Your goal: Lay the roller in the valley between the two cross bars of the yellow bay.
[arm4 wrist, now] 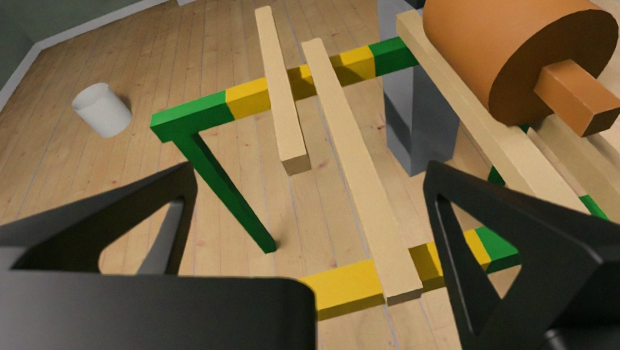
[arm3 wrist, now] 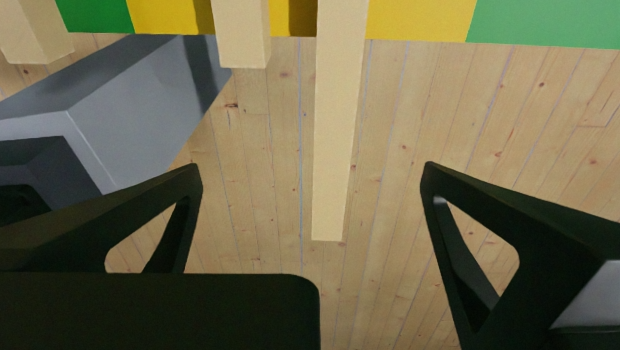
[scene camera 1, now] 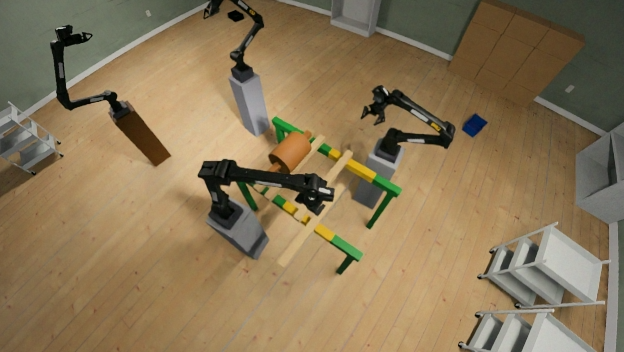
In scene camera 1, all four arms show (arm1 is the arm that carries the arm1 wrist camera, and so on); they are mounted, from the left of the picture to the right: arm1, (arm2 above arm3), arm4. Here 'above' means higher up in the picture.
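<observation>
The orange roller (arm4 wrist: pixel 465 55) (scene camera 1: pixel 290 152) rests on two bars left of the yellow bay in scene camera 1. In the yellow bay, one pale cross bar (arm4 wrist: pixel 350 150) (arm3 wrist: pixel 243 35) spans both rails. The other cross bar (arm4 wrist: pixel 282 95) (arm3 wrist: pixel 340 120) (scene camera 1: pixel 295 250) crosses one rail; its inner end stops between the rails, its outer end juts far out. Arm3's gripper (arm3 wrist: pixel 311 170) (scene camera 1: pixel 310 206) is open, its fingers on either side of that jutting end in its wrist view. Arm4's gripper (arm4 wrist: pixel 312 172) (scene camera 1: pixel 371 120) is open above the frame. Arm1's gripper (scene camera 1: pixel 84 38) and arm2's gripper (scene camera 1: pixel 210 14) are far away, too small to judge.
The green and yellow rails (arm3 wrist: pixel 420 20) (arm4 wrist: pixel 345 287) (scene camera 1: pixel 390 185) stand on green legs. Arm3's grey pedestal (arm3 wrist: pixel 145 115) (arm4 wrist: pixel 432 130) (scene camera 1: pixel 240 232) is beside them. A white cylinder (arm4 wrist: pixel 102 110) and a blue box (scene camera 1: pixel 474 125) are on the floor. White carts (scene camera 1: pixel 570 250) stand at right.
</observation>
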